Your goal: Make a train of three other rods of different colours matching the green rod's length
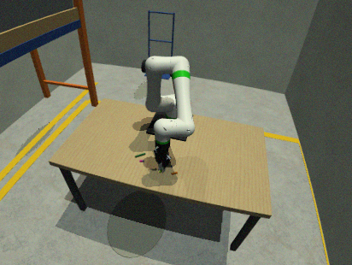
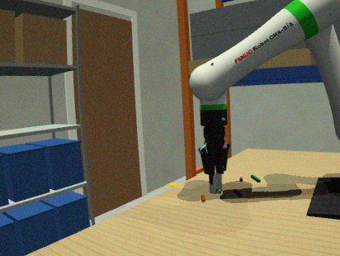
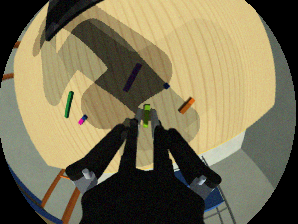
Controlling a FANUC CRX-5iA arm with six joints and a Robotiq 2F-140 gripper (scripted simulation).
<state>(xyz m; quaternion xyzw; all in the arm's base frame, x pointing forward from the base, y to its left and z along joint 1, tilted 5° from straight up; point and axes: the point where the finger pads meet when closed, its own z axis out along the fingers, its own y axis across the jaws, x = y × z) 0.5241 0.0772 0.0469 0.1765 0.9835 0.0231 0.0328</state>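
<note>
The lime rod is 30 mm below my hand. Round my hand: purple rod 80 mm behind, 30 mm below, 10 mm to the right; then orange rod 90 mm to the left, 30 mm below; then magenta rod 170 mm to the right, 30 mm below, 30 mm behind.
</note>
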